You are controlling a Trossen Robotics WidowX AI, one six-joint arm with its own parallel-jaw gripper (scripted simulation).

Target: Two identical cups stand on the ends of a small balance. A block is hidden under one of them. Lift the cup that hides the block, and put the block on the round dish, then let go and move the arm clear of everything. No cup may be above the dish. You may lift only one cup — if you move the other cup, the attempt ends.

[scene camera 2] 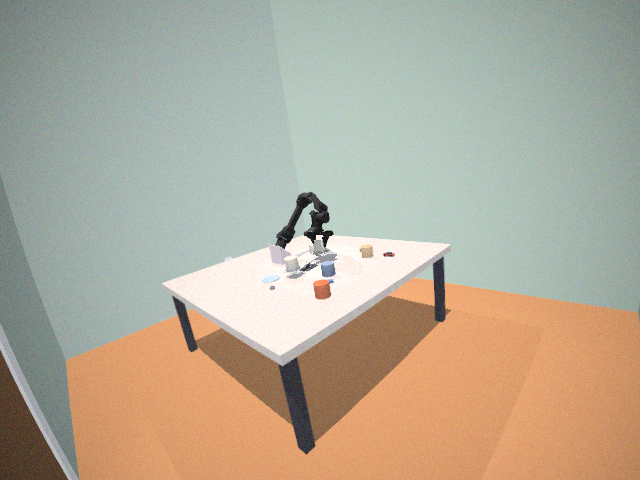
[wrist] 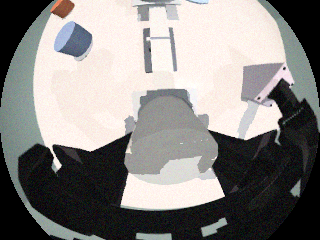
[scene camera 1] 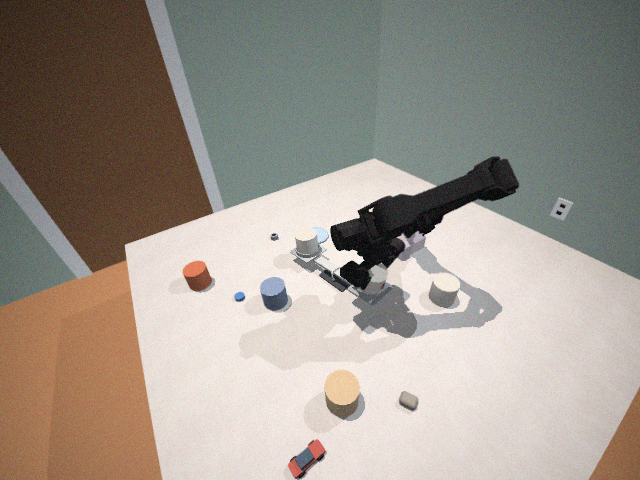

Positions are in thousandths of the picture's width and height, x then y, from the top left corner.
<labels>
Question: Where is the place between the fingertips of the gripper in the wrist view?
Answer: At 523, 556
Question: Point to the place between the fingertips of the gripper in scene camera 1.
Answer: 580, 586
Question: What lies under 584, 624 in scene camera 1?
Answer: A grey balance.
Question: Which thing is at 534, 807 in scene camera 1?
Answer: A tan cylinder.
</labels>
